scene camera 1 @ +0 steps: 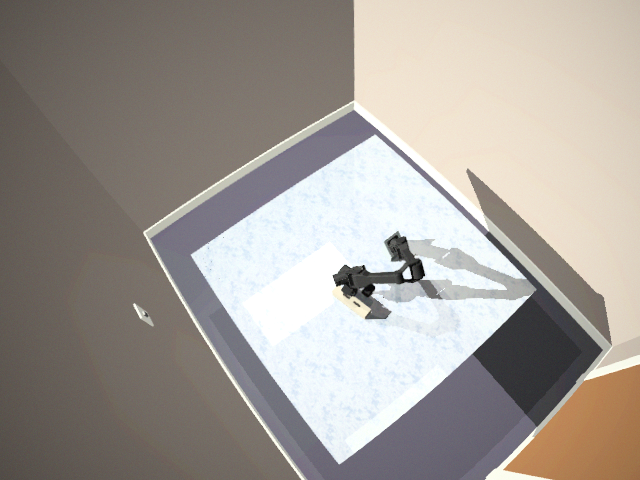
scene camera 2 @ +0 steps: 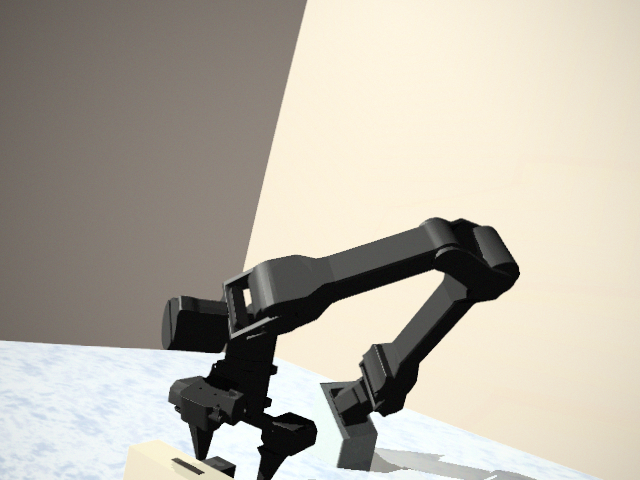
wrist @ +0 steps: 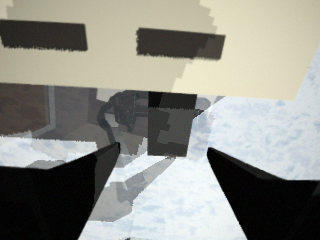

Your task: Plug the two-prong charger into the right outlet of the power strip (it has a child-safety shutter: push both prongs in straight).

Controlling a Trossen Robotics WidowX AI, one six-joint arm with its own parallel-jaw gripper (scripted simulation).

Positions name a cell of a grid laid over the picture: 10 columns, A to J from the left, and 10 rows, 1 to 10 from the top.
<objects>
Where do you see a two-prong charger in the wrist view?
F5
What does my gripper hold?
Nothing.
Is my gripper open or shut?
Open.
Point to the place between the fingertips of my gripper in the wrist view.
F7
</objects>
